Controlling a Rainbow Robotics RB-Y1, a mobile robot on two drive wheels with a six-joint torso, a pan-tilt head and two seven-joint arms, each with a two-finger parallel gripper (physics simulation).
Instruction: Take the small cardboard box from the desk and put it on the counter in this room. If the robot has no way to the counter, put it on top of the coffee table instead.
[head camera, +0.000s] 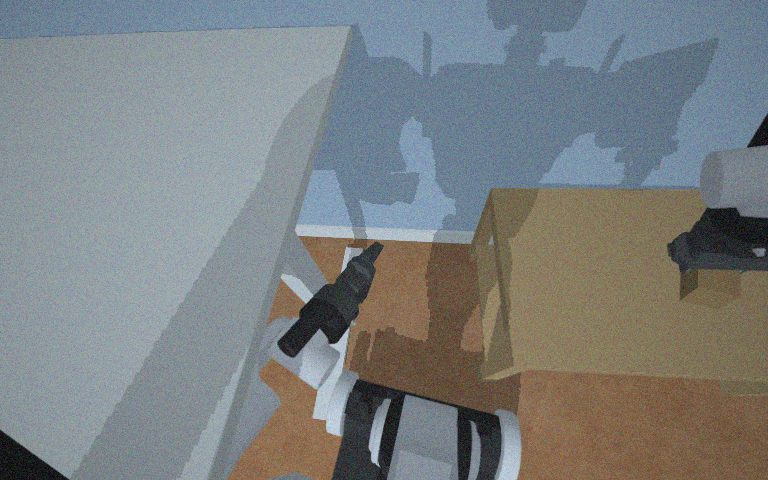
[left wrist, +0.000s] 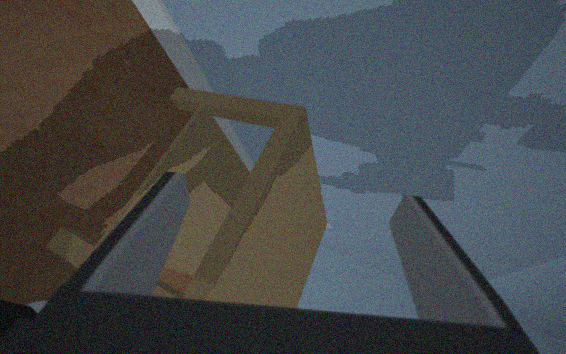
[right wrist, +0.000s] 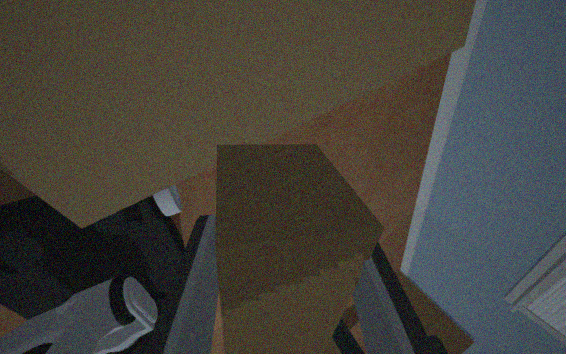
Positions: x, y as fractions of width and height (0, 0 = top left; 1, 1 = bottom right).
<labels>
The left gripper shows in the head camera view (0.49, 0.54) and in the left wrist view (0.52, 0.56); in the right wrist view it is out of frame. The right gripper shows in the head camera view (0.92, 0.56) and in the right wrist view (0.49, 0.63).
</labels>
